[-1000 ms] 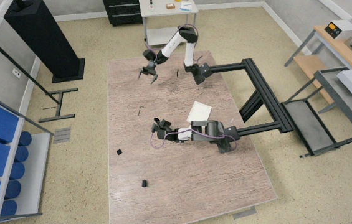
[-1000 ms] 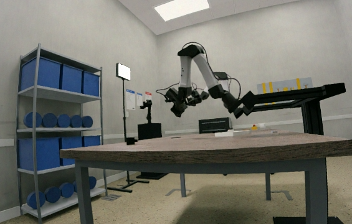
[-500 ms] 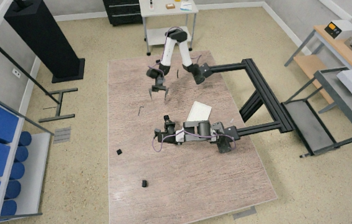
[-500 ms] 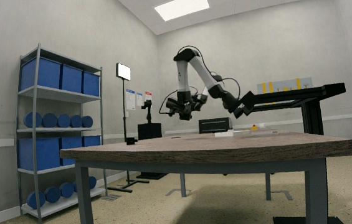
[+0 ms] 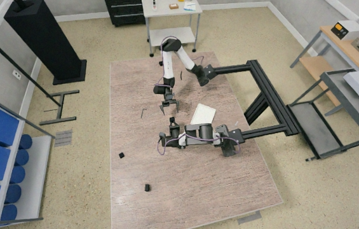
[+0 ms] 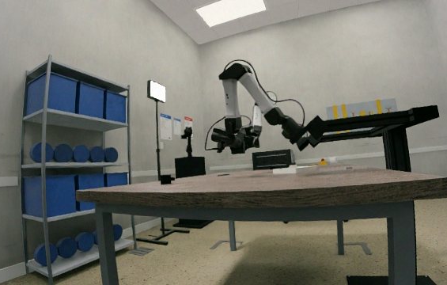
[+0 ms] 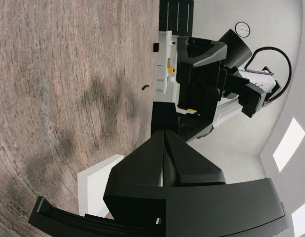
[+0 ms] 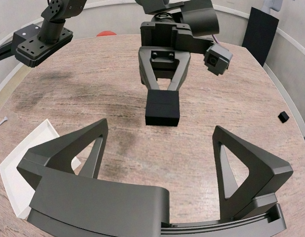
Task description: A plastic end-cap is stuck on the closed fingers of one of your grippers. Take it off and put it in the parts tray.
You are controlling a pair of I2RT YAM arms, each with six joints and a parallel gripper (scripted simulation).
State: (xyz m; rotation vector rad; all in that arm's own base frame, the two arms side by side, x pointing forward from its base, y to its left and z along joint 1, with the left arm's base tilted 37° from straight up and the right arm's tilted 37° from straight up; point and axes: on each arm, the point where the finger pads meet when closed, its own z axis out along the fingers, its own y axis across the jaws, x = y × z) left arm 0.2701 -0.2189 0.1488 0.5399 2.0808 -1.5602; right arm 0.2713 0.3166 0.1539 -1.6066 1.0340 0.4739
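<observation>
Now: the white parts tray 270 mm behind my right hand, 160 mm below it and 10 mm to the right of it. From my right hand the other things lie so: bolt: 520 mm behind, 160 mm below, 100 mm to the left; then hex key: 200 mm ahead, 170 mm below, 160 mm to the right.
</observation>
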